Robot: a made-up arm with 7 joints. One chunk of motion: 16 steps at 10 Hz.
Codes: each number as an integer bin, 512 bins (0 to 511) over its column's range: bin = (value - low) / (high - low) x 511, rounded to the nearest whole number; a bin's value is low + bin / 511 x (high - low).
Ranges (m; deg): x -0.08..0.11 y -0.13..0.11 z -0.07..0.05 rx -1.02..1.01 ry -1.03..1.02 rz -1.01..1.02
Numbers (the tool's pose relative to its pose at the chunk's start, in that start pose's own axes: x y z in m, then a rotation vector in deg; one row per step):
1: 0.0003 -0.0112 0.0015 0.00 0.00 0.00
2: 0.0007 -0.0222 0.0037 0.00 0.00 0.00
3: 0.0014 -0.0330 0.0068 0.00 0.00 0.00
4: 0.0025 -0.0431 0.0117 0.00 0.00 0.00
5: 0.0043 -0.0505 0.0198 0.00 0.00 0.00
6: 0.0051 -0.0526 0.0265 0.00 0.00 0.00
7: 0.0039 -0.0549 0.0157 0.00 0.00 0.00
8: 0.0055 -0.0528 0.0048 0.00 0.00 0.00
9: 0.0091 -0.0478 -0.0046 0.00 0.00 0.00
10: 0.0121 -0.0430 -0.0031 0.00 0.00 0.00
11: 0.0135 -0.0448 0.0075 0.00 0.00 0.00
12: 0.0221 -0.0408 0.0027 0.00 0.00 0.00
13: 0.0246 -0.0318 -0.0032 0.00 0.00 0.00
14: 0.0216 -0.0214 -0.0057 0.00 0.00 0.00
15: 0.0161 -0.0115 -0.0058 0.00 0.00 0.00
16: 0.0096 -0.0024 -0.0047 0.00 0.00 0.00
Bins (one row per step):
1: 216 253 304 257 257 254
2: 217 230 314 257 257 254
3: 219 207 327 257 257 254
4: 222 185 348 257 257 254
5: 227 169 382 257 257 254
6: 229 165 411 257 257 254
7: 226 160 365 257 257 254
8: 230 164 319 257 257 254
9: 240 175 278 257 257 254
10: 248 185 285 257 257 254
11: 251 181 330 257 257 254
12: 275 190 310 257 257 254
13: 281 209 284 257 257 254
14: 273 231 274 257 257 254
15: 258 252 273 257 257 254
16: 241 272 278 257 257 254

